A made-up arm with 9 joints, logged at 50 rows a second.
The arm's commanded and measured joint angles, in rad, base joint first. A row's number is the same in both.
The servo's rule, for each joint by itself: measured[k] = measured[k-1] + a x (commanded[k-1-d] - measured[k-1]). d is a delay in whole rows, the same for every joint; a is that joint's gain. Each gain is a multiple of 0.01, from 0.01 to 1. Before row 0 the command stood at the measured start. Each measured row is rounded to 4 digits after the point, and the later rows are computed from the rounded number. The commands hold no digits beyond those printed.
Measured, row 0:
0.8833 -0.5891 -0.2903 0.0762 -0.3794 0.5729 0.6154 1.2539 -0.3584
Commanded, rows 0 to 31:
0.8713 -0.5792 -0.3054 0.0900 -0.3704 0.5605 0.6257 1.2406 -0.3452
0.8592 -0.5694 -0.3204 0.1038 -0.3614 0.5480 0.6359 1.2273 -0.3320
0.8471 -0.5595 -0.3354 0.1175 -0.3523 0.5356 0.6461 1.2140 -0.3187
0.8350 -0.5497 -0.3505 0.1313 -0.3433 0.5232 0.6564 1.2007 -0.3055
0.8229 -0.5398 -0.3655 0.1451 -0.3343 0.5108 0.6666 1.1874 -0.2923
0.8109 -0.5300 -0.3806 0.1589 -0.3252 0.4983 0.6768 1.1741 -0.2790
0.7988 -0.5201 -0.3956 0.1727 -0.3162 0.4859 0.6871 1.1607 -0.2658
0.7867 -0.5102 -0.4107 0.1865 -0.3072 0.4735 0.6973 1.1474 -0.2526
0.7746 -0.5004 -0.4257 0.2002 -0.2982 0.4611 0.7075 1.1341 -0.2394
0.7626 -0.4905 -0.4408 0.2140 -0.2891 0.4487 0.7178 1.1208 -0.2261
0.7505 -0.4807 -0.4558 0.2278 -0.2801 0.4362 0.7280 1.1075 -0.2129
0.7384 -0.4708 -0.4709 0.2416 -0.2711 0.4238 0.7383 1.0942 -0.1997
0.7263 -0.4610 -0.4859 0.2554 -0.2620 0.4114 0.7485 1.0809 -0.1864
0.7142 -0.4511 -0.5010 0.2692 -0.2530 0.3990 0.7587 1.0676 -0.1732
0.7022 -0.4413 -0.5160 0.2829 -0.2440 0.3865 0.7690 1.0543 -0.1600
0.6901 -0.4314 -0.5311 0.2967 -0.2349 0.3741 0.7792 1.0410 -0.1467
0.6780 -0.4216 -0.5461 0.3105 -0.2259 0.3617 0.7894 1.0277 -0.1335
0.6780 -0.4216 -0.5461 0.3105 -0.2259 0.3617 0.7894 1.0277 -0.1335
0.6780 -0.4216 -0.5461 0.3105 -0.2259 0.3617 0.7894 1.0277 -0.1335
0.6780 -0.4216 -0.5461 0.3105 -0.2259 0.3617 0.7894 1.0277 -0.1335
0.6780 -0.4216 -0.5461 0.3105 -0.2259 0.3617 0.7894 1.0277 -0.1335
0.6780 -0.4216 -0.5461 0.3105 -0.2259 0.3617 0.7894 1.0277 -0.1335
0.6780 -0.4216 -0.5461 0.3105 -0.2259 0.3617 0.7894 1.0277 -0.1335
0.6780 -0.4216 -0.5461 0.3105 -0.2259 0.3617 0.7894 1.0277 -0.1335
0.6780 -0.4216 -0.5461 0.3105 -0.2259 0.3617 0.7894 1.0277 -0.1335
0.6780 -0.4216 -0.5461 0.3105 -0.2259 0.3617 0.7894 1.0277 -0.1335
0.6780 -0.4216 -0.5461 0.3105 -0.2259 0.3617 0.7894 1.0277 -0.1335
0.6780 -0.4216 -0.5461 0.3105 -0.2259 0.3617 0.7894 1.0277 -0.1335
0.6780 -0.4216 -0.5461 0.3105 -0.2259 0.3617 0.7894 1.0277 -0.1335
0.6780 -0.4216 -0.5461 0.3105 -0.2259 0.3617 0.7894 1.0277 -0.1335
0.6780 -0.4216 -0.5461 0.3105 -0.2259 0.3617 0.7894 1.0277 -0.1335
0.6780 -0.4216 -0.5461 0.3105 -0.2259 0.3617 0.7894 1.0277 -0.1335
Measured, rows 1 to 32:
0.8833 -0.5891 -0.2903 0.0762 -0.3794 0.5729 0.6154 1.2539 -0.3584
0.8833 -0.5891 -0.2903 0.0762 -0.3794 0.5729 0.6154 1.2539 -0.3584
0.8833 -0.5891 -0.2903 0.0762 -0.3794 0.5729 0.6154 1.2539 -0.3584
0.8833 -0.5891 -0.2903 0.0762 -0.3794 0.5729 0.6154 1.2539 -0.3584
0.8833 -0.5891 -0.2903 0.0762 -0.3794 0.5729 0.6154 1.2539 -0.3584
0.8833 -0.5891 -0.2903 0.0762 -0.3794 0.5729 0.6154 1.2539 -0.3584
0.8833 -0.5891 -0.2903 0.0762 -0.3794 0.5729 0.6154 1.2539 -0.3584
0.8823 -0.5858 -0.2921 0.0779 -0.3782 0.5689 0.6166 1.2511 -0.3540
0.8805 -0.5804 -0.2955 0.0810 -0.3760 0.5622 0.6189 1.2461 -0.3467
0.8778 -0.5735 -0.3003 0.0854 -0.3729 0.5537 0.6222 1.2394 -0.3375
0.8744 -0.5656 -0.3063 0.0909 -0.3691 0.5439 0.6263 1.2313 -0.3269
0.8703 -0.5571 -0.3134 0.0974 -0.3646 0.5333 0.6311 1.2221 -0.3155
0.8655 -0.5482 -0.3215 0.1048 -0.3595 0.5221 0.6366 1.2120 -0.3035
0.8602 -0.5389 -0.3304 0.1129 -0.3539 0.5105 0.6427 1.2012 -0.2911
0.8543 -0.5294 -0.3400 0.1217 -0.3478 0.4987 0.6493 1.1899 -0.2784
0.8479 -0.5198 -0.3503 0.1311 -0.3414 0.4867 0.6563 1.1782 -0.2655
0.8411 -0.5101 -0.3612 0.1410 -0.3346 0.4745 0.6637 1.1661 -0.2525
0.8339 -0.5004 -0.3726 0.1514 -0.3275 0.4622 0.6714 1.1538 -0.2394
0.8263 -0.4906 -0.3844 0.1622 -0.3202 0.4499 0.6794 1.1413 -0.2263
0.8183 -0.4808 -0.3966 0.1734 -0.3126 0.4376 0.6877 1.1286 -0.2131
0.8100 -0.4710 -0.4091 0.1849 -0.3049 0.4252 0.6962 1.1158 -0.1999
0.8014 -0.4612 -0.4219 0.1967 -0.2970 0.4128 0.7049 1.1029 -0.1867
0.7925 -0.4514 -0.4350 0.2087 -0.2889 0.4004 0.7138 1.0899 -0.1735
0.7833 -0.4416 -0.4483 0.2209 -0.2807 0.3880 0.7229 1.0768 -0.1603
0.7749 -0.4350 -0.4600 0.2317 -0.2736 0.3796 0.7309 1.0665 -0.1515
0.7671 -0.4306 -0.4703 0.2412 -0.2674 0.3739 0.7379 1.0584 -0.1456
0.7600 -0.4276 -0.4794 0.2495 -0.2620 0.3700 0.7441 1.0520 -0.1416
0.7534 -0.4256 -0.4874 0.2568 -0.2573 0.3673 0.7495 1.0469 -0.1389
0.7474 -0.4243 -0.4944 0.2632 -0.2532 0.3655 0.7543 1.0429 -0.1371
0.7418 -0.4234 -0.5006 0.2689 -0.2497 0.3643 0.7585 1.0397 -0.1359
0.7367 -0.4228 -0.5061 0.2739 -0.2466 0.3635 0.7622 1.0372 -0.1351
0.7320 -0.4224 -0.5109 0.2783 -0.2439 0.3629 0.7655 1.0352 -0.1346
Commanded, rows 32 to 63:
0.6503 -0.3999 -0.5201 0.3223 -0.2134 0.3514 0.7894 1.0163 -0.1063
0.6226 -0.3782 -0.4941 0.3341 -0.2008 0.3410 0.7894 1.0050 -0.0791
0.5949 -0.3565 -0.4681 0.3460 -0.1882 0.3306 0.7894 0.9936 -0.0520
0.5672 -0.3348 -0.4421 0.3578 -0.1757 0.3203 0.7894 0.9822 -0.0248
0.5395 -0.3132 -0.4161 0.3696 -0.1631 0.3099 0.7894 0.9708 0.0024
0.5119 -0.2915 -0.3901 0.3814 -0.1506 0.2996 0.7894 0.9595 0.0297
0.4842 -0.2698 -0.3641 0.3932 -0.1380 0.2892 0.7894 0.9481 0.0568
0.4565 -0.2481 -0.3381 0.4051 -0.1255 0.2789 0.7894 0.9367 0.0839
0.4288 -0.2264 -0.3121 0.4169 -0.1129 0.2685 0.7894 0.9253 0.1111
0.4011 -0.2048 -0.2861 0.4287 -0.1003 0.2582 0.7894 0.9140 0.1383
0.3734 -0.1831 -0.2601 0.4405 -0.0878 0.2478 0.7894 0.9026 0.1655
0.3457 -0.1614 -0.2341 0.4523 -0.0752 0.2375 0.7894 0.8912 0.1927
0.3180 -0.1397 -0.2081 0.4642 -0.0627 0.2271 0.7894 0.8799 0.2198
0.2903 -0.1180 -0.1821 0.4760 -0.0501 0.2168 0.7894 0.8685 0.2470
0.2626 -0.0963 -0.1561 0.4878 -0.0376 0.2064 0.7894 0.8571 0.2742
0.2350 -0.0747 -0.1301 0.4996 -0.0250 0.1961 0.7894 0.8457 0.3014
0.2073 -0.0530 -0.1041 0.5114 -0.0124 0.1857 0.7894 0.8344 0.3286
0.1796 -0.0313 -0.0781 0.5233 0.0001 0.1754 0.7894 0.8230 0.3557
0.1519 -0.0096 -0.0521 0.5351 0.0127 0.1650 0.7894 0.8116 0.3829
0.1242 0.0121 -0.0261 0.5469 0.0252 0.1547 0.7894 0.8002 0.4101
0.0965 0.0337 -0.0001 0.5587 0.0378 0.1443 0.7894 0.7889 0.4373
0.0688 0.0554 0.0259 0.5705 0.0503 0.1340 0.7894 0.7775 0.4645
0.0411 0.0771 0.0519 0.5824 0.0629 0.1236 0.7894 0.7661 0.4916
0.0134 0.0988 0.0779 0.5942 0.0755 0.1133 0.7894 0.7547 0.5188
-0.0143 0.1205 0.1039 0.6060 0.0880 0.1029 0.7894 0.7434 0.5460
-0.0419 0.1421 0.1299 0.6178 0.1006 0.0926 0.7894 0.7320 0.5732
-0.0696 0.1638 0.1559 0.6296 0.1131 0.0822 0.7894 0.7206 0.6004
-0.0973 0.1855 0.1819 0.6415 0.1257 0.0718 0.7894 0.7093 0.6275
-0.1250 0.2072 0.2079 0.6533 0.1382 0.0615 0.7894 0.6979 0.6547
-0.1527 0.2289 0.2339 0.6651 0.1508 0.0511 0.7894 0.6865 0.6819
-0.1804 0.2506 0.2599 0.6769 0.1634 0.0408 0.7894 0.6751 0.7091
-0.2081 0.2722 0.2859 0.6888 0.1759 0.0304 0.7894 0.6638 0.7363
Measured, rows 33 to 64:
0.7277 -0.4221 -0.5151 0.2822 -0.2416 0.3625 0.7684 1.0336 -0.1342
0.7237 -0.4219 -0.5188 0.2856 -0.2396 0.3622 0.7709 1.0324 -0.1340
0.7200 -0.4218 -0.5221 0.2886 -0.2378 0.3620 0.7731 1.0314 -0.1338
0.7166 -0.4217 -0.5250 0.2912 -0.2363 0.3619 0.7751 1.0306 -0.1337
0.7135 -0.4217 -0.5275 0.2935 -0.2349 0.3618 0.7768 1.0300 -0.1336
0.7107 -0.4217 -0.5297 0.2955 -0.2337 0.3618 0.7783 1.0295 -0.1336
0.7081 -0.4217 -0.5317 0.2973 -0.2327 0.3618 0.7796 1.0291 -0.1336
0.7035 -0.4145 -0.5303 0.3003 -0.2302 0.3585 0.7808 1.0264 -0.1246
0.6970 -0.4025 -0.5260 0.3044 -0.2264 0.3529 0.7818 1.0219 -0.1096
0.6888 -0.3873 -0.5191 0.3094 -0.2214 0.3458 0.7827 1.0160 -0.0906
0.6791 -0.3700 -0.5099 0.3152 -0.2155 0.3376 0.7835 1.0089 -0.0689
0.6679 -0.3513 -0.4986 0.3217 -0.2087 0.3287 0.7842 1.0009 -0.0454
0.6554 -0.3316 -0.4856 0.3289 -0.2011 0.3194 0.7848 0.9922 -0.0206
0.6417 -0.3112 -0.4710 0.3366 -0.1929 0.3097 0.7854 0.9829 0.0049
0.6269 -0.2904 -0.4551 0.3448 -0.1841 0.2998 0.7859 0.9732 0.0310
0.6111 -0.2693 -0.4379 0.3535 -0.1748 0.2898 0.7863 0.9631 0.0574
0.5943 -0.2480 -0.4197 0.3625 -0.1651 0.2797 0.7867 0.9528 0.0841
0.5766 -0.2266 -0.4005 0.3719 -0.1551 0.2695 0.7870 0.9423 0.1110
0.5581 -0.2051 -0.3805 0.3815 -0.1447 0.2593 0.7873 0.9316 0.1380
0.5389 -0.1835 -0.3598 0.3914 -0.1340 0.2490 0.7876 0.9207 0.1650
0.5190 -0.1619 -0.3385 0.4016 -0.1231 0.2387 0.7878 0.9097 0.1921
0.4985 -0.1403 -0.3166 0.4119 -0.1120 0.2284 0.7880 0.8987 0.2192
0.4774 -0.1187 -0.2942 0.4224 -0.1007 0.2181 0.7882 0.8876 0.2463
0.4558 -0.0970 -0.2714 0.4331 -0.0892 0.2077 0.7883 0.8764 0.2735
0.4337 -0.0753 -0.2482 0.4439 -0.0776 0.1974 0.7884 0.8652 0.3006
0.4112 -0.0536 -0.2247 0.4548 -0.0659 0.1870 0.7885 0.8539 0.3278
0.3882 -0.0319 -0.2009 0.4659 -0.0541 0.1767 0.7886 0.8426 0.3550
0.3649 -0.0103 -0.1768 0.4770 -0.0422 0.1663 0.7887 0.8313 0.3822
0.3412 0.0114 -0.1525 0.4882 -0.0302 0.1560 0.7888 0.8200 0.4094
0.3172 0.0331 -0.1280 0.4995 -0.0181 0.1456 0.7889 0.8087 0.4365
0.2929 0.0548 -0.1033 0.5109 -0.0059 0.1353 0.7890 0.7974 0.4637
0.2683 0.0765 -0.0784 0.5223 0.0063 0.1249 0.7890 0.7861 0.4909

